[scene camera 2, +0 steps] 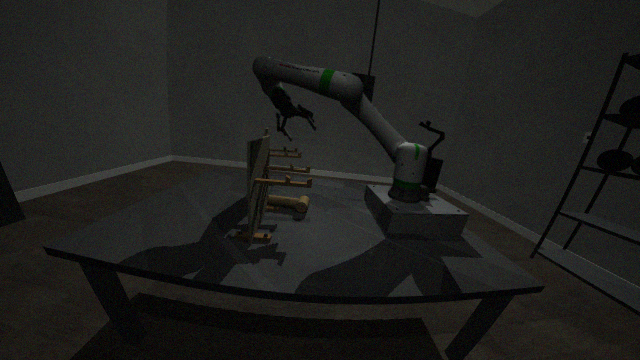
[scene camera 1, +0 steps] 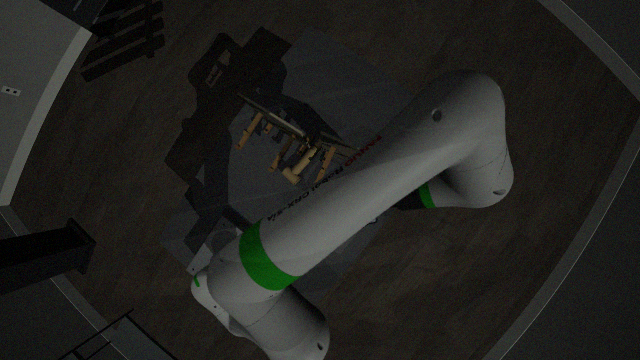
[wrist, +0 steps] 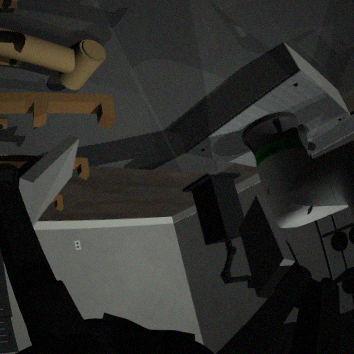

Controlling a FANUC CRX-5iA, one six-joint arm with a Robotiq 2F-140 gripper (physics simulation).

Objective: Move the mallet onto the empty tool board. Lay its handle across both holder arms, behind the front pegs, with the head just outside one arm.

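Note:
The wooden mallet (scene camera 1: 291, 175) (scene camera 2: 303, 203) (wrist: 82, 65) is low beside the upright tool boards (scene camera 1: 272, 119) (scene camera 2: 256, 155). Its handle points toward the boards and its head outward, toward the robot base. Whether the handle touches a holder is unclear. Orange-brown holder arms (scene camera 1: 249, 131) (scene camera 2: 295, 183) (wrist: 55, 103) with upright pegs stick out from the boards; some are higher than the mallet. My gripper (scene camera 2: 302, 133) (wrist: 162, 185) is open and empty, above the holder arms and well above the mallet. In scene camera 1 my arm hides it.
The robot base block (scene camera 2: 420, 222) (wrist: 280, 95) stands on the table (scene camera 2: 320, 292) facing the boards. Dark shadows fall across the table. A shelf rack (scene camera 2: 603, 110) stands on the floor at the right in scene camera 2. The boards' upper edges and projecting arms lie below my gripper.

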